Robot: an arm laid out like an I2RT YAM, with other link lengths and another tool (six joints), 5 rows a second.
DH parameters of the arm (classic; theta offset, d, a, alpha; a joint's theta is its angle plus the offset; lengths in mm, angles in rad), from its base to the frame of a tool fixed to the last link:
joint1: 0 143.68 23.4 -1.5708
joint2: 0 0 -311.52 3.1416
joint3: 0.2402 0 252.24 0
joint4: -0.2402 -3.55 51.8 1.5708
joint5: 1.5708 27.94 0 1.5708
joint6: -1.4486 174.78 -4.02 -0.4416
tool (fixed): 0 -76.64 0 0
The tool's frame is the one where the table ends.
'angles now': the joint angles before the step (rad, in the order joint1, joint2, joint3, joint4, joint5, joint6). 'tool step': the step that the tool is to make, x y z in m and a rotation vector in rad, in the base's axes. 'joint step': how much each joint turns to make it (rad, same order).
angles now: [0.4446 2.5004 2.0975 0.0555 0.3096 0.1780]
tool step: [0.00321 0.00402 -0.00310 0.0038 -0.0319 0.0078]
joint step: [0.0031 0.0156 0.0005 0.0492 -0.0011 -0.0119]
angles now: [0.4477 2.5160 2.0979 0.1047 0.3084 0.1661]
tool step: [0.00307 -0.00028 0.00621 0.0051 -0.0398 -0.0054]
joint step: [-0.0012 -0.0008 0.0000 0.0408 0.0077 -0.0114]
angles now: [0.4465 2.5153 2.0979 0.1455 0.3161 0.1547]
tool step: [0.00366 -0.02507 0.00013 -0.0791 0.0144 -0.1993]
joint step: [-0.0023 -0.0123 0.0000 -0.0572 0.2074 -0.0057]
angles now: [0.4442 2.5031 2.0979 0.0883 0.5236 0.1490]
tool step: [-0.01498 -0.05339 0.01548 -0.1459 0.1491 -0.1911]
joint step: [-0.0381 -0.0798 0.0001 -0.2735 0.1686 -0.0046]
